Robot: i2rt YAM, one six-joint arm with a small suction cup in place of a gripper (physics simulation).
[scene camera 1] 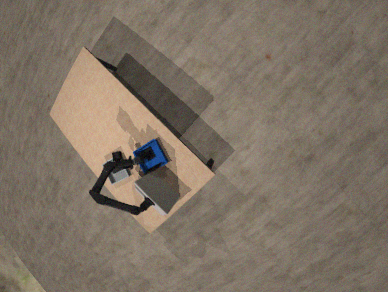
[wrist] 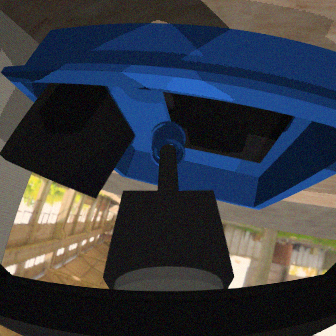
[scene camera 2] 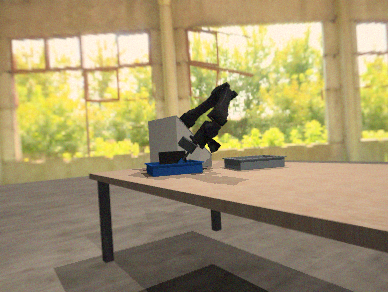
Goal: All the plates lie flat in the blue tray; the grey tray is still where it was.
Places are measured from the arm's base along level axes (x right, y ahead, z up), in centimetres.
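Where they show: hand at its tool point: (scene camera 1: 147, 160) (wrist: 167, 136); arm's base at its link origin: (scene camera 1: 149, 200) (scene camera 2: 175, 134).
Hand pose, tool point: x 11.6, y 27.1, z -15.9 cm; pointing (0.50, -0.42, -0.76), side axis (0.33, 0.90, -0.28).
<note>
Each offset is from my tool point to the top centre of the thing. "*": to the spot under its first point. Level surfaces: height alone.
The blue tray {dx +3.8, dy +0.3, dz +1.2 cm} (scene camera 1: 160, 154) (scene camera 2: 172, 170) (wrist: 213, 53) stands on the wooden table {dz -3.8 cm} (scene camera 1: 85, 98) (scene camera 2: 280, 185). One black plate {dx +0.9, dy +4.2, dz -2.4 cm} (wrist: 227, 127) lies flat on its floor. A second black plate {dx -0.3, dy -8.6, dz +6.3 cm} (scene camera 2: 171, 157) (wrist: 67, 133) stands tilted at the tray's side and rises above the rim. In the top view the plates show as one dark patch {* dx +4.4, dy +3.5, dz -2.4 cm} (scene camera 1: 149, 153). My suction cup (wrist: 168, 138) (scene camera 2: 183, 159) (scene camera 1: 137, 160) is down inside the tray on the bare blue floor between the two plates and holds nothing. The grey tray {dx -34.0, dy +14.5, dz +1.2 cm} (scene camera 1: 118, 175) (scene camera 2: 253, 163) sits apart from the blue one, partly under my arm in the top view.
A tall grey block (scene camera 1: 159, 192) (scene camera 2: 167, 133) with a sloping face stands right behind the blue tray, at my arm's base. The table edge (scene camera 2: 222, 203) runs close in front of the blue tray.
</note>
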